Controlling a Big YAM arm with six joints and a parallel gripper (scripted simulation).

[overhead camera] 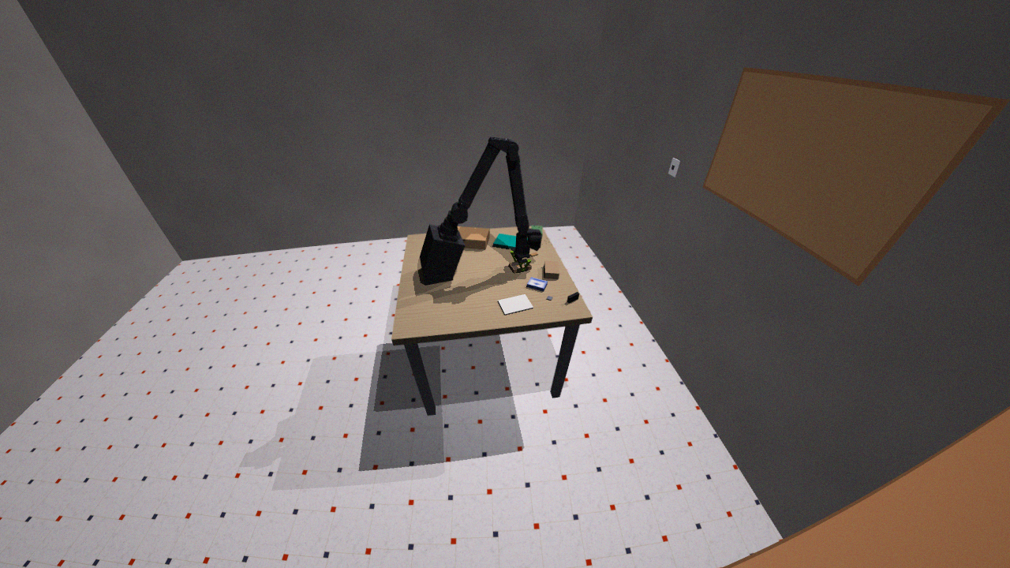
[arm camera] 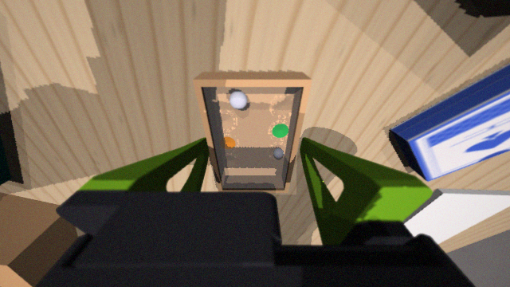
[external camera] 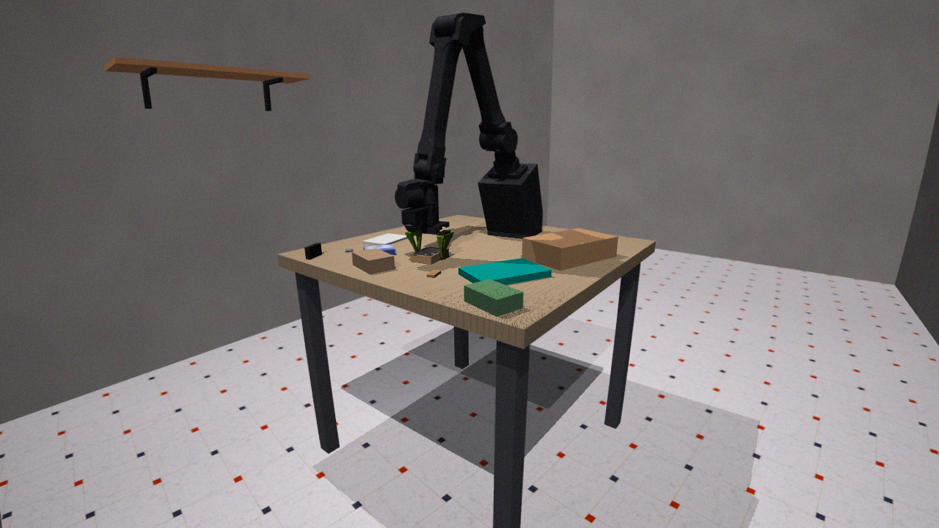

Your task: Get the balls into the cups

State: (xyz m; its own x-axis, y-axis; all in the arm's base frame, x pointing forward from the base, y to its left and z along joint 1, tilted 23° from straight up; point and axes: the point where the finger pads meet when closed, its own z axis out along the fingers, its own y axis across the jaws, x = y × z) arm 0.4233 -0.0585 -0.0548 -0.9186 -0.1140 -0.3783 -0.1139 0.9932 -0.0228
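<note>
Right now my hand is 10 mm above the wooden puzzle. Also, from my hand: teal slab: 30 mm ahead, 260 mm to the left, 10 mm below; blue-and-white box: 40 mm ahead, 170 mm to the right, 10 mm below; small brown block: 150 mm ahead, 80 mm to the right.
</note>
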